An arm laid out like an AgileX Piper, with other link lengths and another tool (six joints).
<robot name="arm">
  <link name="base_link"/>
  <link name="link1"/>
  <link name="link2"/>
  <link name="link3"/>
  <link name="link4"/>
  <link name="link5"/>
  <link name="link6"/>
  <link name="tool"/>
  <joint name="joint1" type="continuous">
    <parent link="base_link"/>
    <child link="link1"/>
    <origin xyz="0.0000 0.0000 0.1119" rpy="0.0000 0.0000 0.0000"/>
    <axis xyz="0 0 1"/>
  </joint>
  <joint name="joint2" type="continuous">
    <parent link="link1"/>
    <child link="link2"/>
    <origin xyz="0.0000 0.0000 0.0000" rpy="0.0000 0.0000 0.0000"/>
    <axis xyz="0 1 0"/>
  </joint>
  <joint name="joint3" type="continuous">
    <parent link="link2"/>
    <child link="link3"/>
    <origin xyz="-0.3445 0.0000 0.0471" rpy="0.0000 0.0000 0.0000"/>
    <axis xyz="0 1 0"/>
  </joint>
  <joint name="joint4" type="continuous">
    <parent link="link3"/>
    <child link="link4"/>
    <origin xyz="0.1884 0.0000 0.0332" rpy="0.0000 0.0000 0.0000"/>
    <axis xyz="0.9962 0 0.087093"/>
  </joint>
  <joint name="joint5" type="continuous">
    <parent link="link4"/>
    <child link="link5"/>
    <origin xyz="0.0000 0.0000 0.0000" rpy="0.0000 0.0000 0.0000"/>
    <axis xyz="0 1 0"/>
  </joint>
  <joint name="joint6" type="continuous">
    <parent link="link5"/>
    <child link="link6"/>
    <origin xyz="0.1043 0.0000 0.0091" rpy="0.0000 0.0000 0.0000"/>
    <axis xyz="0.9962 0 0.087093"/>
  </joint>
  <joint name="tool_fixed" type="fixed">
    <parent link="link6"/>
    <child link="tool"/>
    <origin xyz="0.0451 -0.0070 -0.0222" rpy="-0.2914 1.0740 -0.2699"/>
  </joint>
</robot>
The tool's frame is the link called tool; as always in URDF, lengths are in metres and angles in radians. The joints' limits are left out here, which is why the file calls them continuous.
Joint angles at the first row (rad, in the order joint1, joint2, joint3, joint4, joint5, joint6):
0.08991 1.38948 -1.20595 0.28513 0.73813 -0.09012
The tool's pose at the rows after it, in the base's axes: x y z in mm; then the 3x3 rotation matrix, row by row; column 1 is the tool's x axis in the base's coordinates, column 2 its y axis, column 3 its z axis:
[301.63, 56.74, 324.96], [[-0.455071, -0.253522, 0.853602], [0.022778, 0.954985, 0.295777], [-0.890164, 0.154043, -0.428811]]
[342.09, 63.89, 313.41], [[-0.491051, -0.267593, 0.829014], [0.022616, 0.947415, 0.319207], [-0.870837, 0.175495, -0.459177]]
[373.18, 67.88, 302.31], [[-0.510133, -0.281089, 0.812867], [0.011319, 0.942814, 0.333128], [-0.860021, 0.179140, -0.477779]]
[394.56, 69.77, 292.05], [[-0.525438, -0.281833, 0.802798], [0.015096, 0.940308, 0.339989], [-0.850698, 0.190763, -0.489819]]
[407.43, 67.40, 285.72], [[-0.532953, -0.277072, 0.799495], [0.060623, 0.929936, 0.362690], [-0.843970, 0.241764, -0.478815]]
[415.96, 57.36, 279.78], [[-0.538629, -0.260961, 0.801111], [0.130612, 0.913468, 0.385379], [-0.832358, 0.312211, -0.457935]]
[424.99, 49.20, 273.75], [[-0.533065, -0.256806, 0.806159], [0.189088, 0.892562, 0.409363], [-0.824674, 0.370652, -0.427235]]
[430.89, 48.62, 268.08], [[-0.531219, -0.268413, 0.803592], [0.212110, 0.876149, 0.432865], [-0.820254, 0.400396, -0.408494]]
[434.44, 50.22, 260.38], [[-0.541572, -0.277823, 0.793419], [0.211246, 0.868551, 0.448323], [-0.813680, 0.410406, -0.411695]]
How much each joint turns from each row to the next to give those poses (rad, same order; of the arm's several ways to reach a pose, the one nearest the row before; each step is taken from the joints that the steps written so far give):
0.00002 0.15934 -0.13935 0.04598 0.02928 -0.03946
-0.00004 0.13650 -0.13328 0.02238 0.04166 -0.01414
0.00003 0.10471 -0.11117 0.00401 0.03283 -0.00974
-0.00428 0.07425 -0.07640 0.00931 0.02140 -0.00269
-0.02898 0.04246 -0.03374 0.07493 0.00937 -0.04010
-0.05347 0.02763 -0.00252 0.11108 0.00631 -0.06656
-0.04382 0.02856 0.00004 0.10725 -0.00003 -0.07462
-0.01404 0.02248 0.00001 0.06353 0.00000 -0.05238
0.00000 0.02080 -0.00001 0.02134 0.00235 -0.02565

